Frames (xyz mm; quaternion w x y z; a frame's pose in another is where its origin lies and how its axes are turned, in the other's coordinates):
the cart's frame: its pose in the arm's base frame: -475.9 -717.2 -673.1 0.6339 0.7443 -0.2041 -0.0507
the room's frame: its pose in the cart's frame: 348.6 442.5 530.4 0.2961 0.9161 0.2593 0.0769
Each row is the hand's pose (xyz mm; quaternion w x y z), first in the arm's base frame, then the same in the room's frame.
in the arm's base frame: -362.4 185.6 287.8 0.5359 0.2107 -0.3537 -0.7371
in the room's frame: -137.8 -1340.5 992.1 0.3711 0.6662 0.5212 -0.3831
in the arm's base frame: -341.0 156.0 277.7 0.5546 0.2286 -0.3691 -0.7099
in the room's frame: -119.7 -1307.4 988.3 0.3538 0.6953 0.5002 -0.3758
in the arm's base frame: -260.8 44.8 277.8 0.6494 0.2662 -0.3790 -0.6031
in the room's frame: -26.7 -1209.7 963.6 0.3210 0.7916 0.4261 -0.2978
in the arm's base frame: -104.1 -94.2 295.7 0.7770 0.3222 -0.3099 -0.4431
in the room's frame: 138.4 -1079.6 965.0 0.2659 0.8895 0.3518 -0.1199
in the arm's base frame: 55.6 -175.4 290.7 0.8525 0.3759 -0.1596 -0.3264
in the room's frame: 269.5 -968.2 1015.1 0.2077 0.9110 0.3465 0.0824
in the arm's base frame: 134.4 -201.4 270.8 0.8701 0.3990 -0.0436 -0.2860
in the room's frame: 317.6 -909.7 1054.5 0.1802 0.8872 0.3746 0.2000
